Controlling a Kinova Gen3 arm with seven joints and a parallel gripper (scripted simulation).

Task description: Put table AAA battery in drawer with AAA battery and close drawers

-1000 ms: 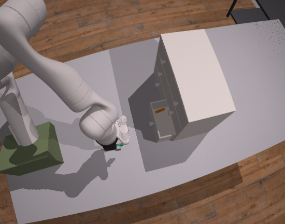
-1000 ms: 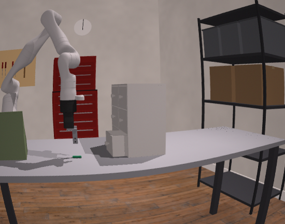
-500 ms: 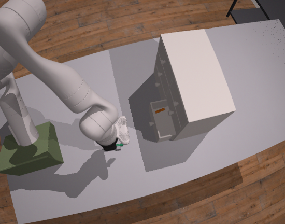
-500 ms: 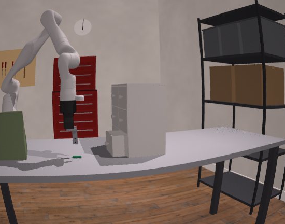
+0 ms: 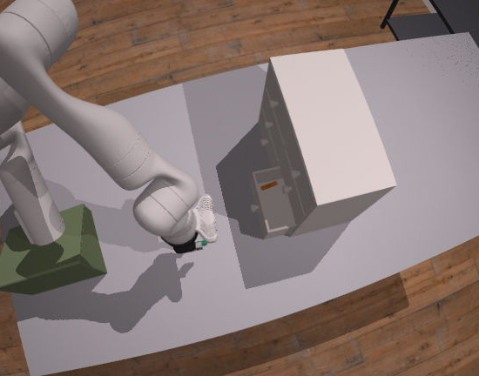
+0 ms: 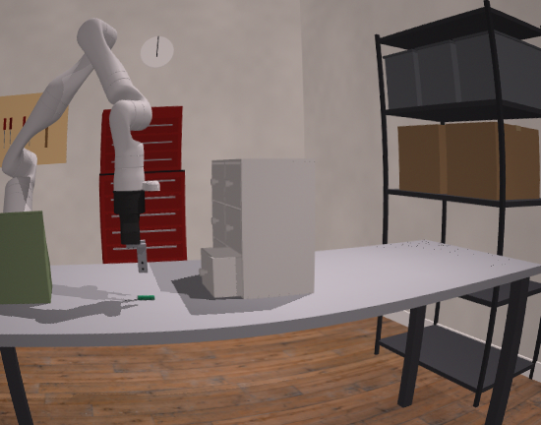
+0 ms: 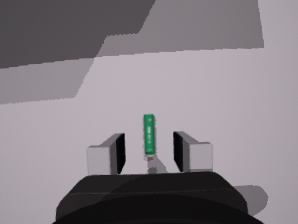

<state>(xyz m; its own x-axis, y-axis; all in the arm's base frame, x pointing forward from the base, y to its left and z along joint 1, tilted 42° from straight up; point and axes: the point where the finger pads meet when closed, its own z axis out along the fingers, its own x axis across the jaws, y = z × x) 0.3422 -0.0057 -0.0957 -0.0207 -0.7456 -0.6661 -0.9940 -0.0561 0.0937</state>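
Right now the green AAA battery is 8 cm below my hand. The rest, counted from my hand: orange battery (20 cm ahead, 11 cm to the left, 7 cm below).
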